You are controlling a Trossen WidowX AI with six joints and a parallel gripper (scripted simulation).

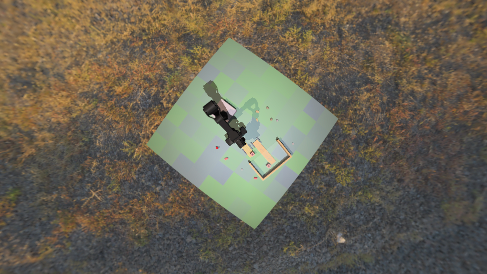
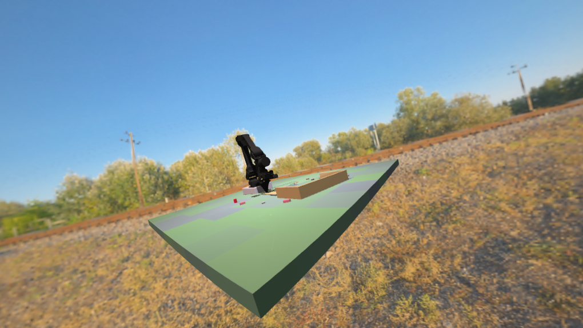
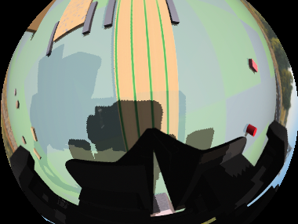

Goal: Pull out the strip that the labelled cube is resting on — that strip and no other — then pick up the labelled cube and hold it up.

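Now: the speckled strip 28 cm ahead of my gripper tip and 3 cm to the left of it.
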